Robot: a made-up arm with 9 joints.
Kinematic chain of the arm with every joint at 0, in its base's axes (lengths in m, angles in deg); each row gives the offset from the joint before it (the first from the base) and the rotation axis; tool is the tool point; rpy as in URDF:
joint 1: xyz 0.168 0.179 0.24 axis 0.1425 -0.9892 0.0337
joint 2: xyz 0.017 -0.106 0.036 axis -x
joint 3: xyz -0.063 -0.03 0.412 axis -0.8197 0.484 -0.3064
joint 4: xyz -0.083 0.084 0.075 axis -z
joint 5: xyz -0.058 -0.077 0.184 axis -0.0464 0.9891 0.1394
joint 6: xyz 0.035 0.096 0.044 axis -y
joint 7: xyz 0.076 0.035 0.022 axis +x
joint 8: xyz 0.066 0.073 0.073 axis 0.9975 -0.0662 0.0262
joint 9: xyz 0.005 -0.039 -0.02 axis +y
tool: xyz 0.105 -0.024 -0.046 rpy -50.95 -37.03 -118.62
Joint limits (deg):
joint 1: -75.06..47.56
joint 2: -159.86..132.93
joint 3: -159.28..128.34
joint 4: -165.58..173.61
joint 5: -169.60..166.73
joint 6: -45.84..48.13
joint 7: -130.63..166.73
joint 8: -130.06..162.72
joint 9: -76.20..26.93
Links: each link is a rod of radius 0.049 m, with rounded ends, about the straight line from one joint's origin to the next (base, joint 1, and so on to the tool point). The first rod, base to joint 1, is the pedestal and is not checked.
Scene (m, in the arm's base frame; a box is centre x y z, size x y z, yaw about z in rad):
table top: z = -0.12
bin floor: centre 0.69 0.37 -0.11 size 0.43 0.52 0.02 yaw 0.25
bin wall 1: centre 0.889 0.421 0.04 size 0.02 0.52 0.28 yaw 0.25
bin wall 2: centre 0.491 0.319 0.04 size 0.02 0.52 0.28 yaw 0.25
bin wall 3: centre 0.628 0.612 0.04 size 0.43 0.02 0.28 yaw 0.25
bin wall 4: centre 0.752 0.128 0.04 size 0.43 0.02 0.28 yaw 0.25
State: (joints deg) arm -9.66 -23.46 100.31 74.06 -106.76 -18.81 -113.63 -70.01 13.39
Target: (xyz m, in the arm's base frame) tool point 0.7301 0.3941 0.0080
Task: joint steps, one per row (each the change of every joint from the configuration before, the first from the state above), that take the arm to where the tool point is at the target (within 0.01 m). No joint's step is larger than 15 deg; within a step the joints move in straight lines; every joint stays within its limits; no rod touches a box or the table.
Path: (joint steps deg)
1: -12.82 2.39 -3.50 1.21 1.45 0.01 0.40 -1.22 -1.85
2: -12.83 2.38 -3.50 1.22 1.45 0.00 0.40 -1.22 -1.85
3: -12.82 2.39 -3.50 1.21 1.45 0.01 0.39 -1.22 -1.84
4: -12.83 2.38 -3.51 1.22 1.44 0.01 0.40 -1.22 -1.85
5: -12.82 2.39 -3.50 1.21 1.45 0.00 0.40 -1.22 -1.85

